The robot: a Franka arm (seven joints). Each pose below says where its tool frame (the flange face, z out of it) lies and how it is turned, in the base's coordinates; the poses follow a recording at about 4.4 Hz.
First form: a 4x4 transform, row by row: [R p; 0 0 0 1], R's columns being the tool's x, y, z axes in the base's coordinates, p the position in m. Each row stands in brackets.
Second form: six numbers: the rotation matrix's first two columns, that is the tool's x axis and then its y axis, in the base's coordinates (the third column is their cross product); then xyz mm. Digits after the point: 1 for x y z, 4 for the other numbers.
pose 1, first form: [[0.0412 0.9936 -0.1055 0.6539], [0.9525 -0.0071 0.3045 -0.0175], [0.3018 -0.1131 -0.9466 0.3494], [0 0 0 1]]
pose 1, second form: 0.0412 0.9525 0.3018 0.9936 -0.0071 -0.1131 653.9 -17.5 349.4
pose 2, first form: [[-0.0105 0.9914 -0.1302 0.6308], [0.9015 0.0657 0.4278 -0.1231], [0.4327 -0.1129 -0.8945 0.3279], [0 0 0 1]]
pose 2, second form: -0.0105 0.9015 0.4327 0.9914 0.0657 -0.1129 630.8 -123.1 327.9
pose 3, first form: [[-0.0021 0.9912 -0.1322 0.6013], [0.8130 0.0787 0.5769 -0.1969], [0.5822 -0.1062 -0.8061 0.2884], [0 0 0 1]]
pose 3, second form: -0.0021 0.8130 0.5822 0.9912 0.0787 -0.1062 601.3 -196.9 288.4
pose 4, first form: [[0.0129 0.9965 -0.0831 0.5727], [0.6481 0.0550 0.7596 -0.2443], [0.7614 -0.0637 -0.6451 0.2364], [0 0 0 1]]
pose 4, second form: 0.0129 0.6481 0.7614 0.9965 0.0550 -0.0637 572.7 -244.3 236.4
